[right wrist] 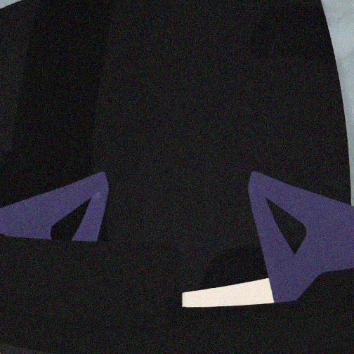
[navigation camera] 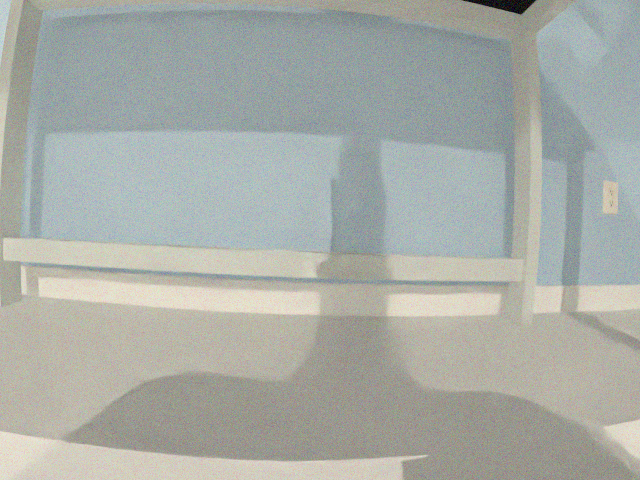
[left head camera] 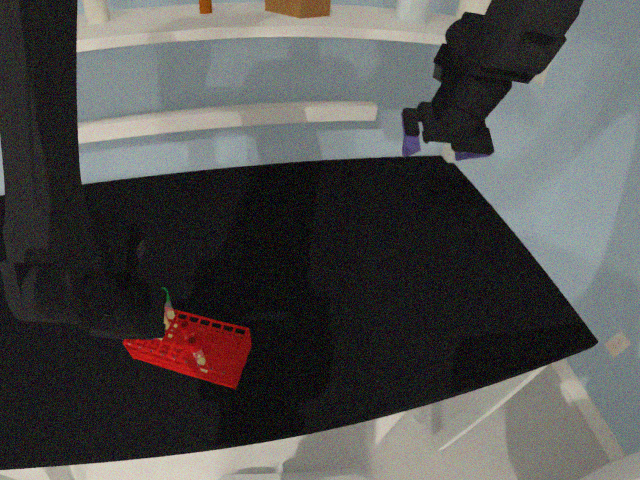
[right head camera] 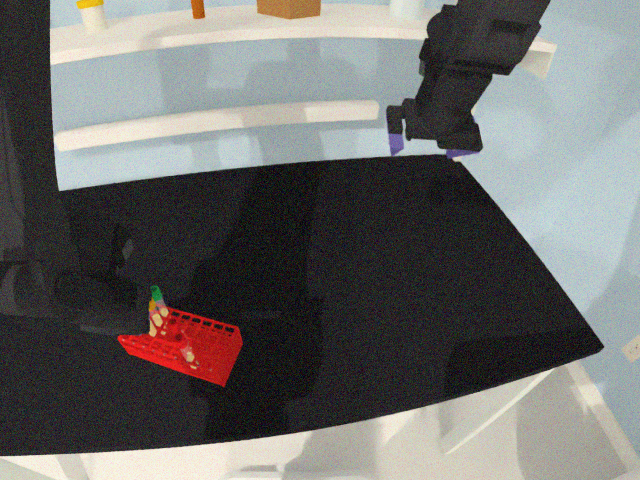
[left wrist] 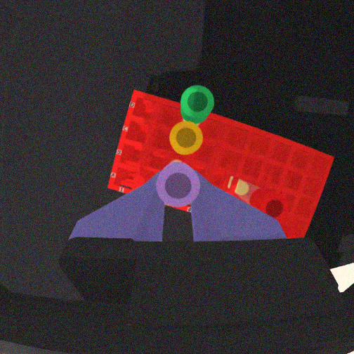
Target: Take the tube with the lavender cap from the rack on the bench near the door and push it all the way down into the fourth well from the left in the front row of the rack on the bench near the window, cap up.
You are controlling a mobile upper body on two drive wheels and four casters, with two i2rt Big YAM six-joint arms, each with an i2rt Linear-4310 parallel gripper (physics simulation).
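Places are measured from the left arm's base along level axes (x back, y right, z up), in centimetres.
Pixels of known places: left gripper, fingertip midpoint: (left head camera: 151, 319) (right head camera: 143, 316); right gripper, fingertip midpoint: (left head camera: 430, 155) (right head camera: 420, 153).
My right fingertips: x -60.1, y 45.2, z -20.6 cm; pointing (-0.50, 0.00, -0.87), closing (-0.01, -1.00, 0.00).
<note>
Behind a point stands the place of what it marks.
The lavender cap (left wrist: 178, 186) is between the fingertips of my left gripper (left wrist: 177, 177), which is shut on its tube. The cap faces up to the left wrist camera and looks larger than the other caps, above the red rack (left head camera: 235, 356) @(y 12.4, x -39.0, z -46.6 cm) (right head camera: 226, 356) @(y 13.2, x -37.5, z -44.5 cm) (left wrist: 315, 195). The tube's lower end is hidden. The rack stands on a black bench top (left head camera: 361, 232) @(y 39.6, x -72.4, z -49.6 cm) (right head camera: 361, 232) @(y 40.0, x -72.4, z -49.6 cm). In the head views the left fingertips are hidden behind the arm. My right gripper (left head camera: 438, 152) @(y 45.2, x -60.1, z -20.6 cm) (right head camera: 428, 152) @(y 45.2, x -60.1, z -20.6 cm) (right wrist: 177, 179) is open and empty by the bench's far right corner. A second rack does not show.
Tubes with a green cap (left head camera: 166, 294) (right head camera: 156, 293) @(y 1.3, x -45.2, z -37.8 cm) (left wrist: 197, 102) and a yellow cap (right head camera: 152, 304) @(y 0.9, x -43.4, z -38.4 cm) (left wrist: 186, 137) stand behind the lavender one. A red-capped tube (left wrist: 274, 208) is toward the rack's right. A wall shelf (left head camera: 258, 31) @(y 16.4, x -72.2, z -4.7 cm) holds a brown box (left head camera: 299, 6) @(y 23.2, x -81.2, z -1.8 cm).
</note>
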